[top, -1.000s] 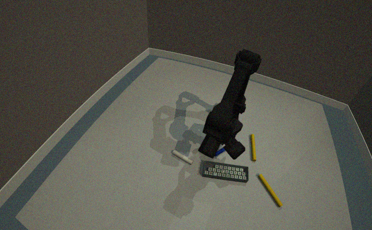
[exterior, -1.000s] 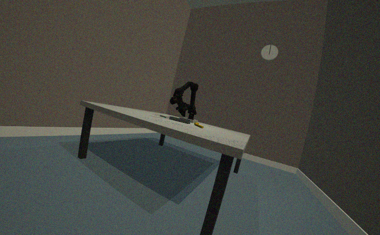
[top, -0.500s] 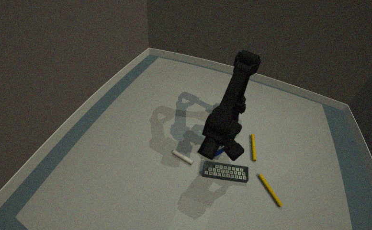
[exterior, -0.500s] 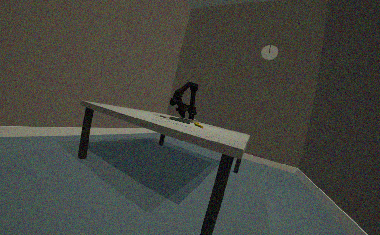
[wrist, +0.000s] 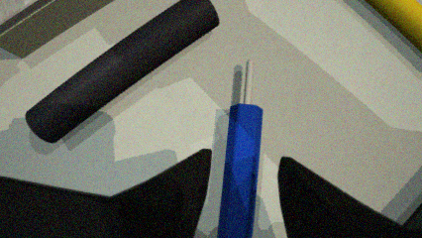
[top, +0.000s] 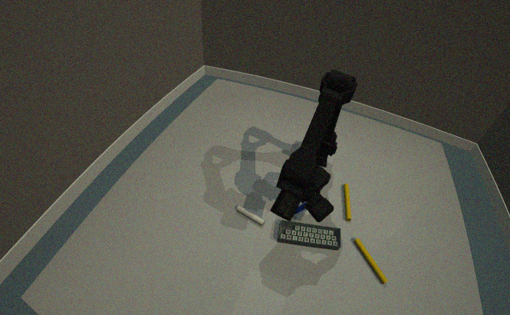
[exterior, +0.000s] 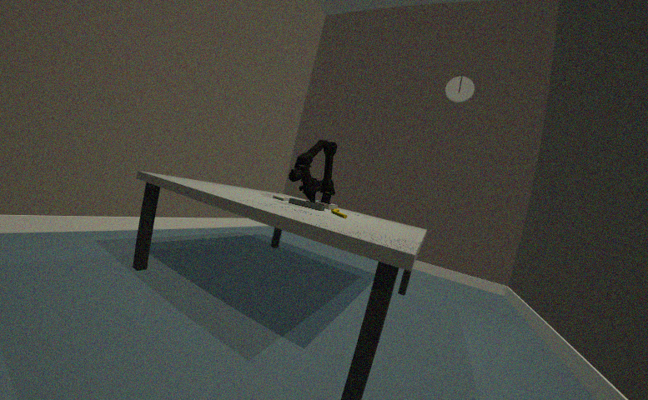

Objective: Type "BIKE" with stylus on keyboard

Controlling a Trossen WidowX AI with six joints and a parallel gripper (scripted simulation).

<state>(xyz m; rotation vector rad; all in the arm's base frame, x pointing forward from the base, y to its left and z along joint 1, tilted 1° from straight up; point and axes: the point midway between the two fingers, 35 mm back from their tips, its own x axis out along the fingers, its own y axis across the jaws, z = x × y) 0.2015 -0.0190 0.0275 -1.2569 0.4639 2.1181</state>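
My gripper tip is now 10 mm past the blue stylus, 10 mm to the right of it and 20 mm above it. From my gripper tip the other things lie so: dark cylinder 80 mm behind, 20 mm to the right, 10 mm below; stylus tip 40 mm behind, 30 mm to the left, 20 mm below; white cylinder 100 mm ahead, 170 mm to the right, 20 mm below.
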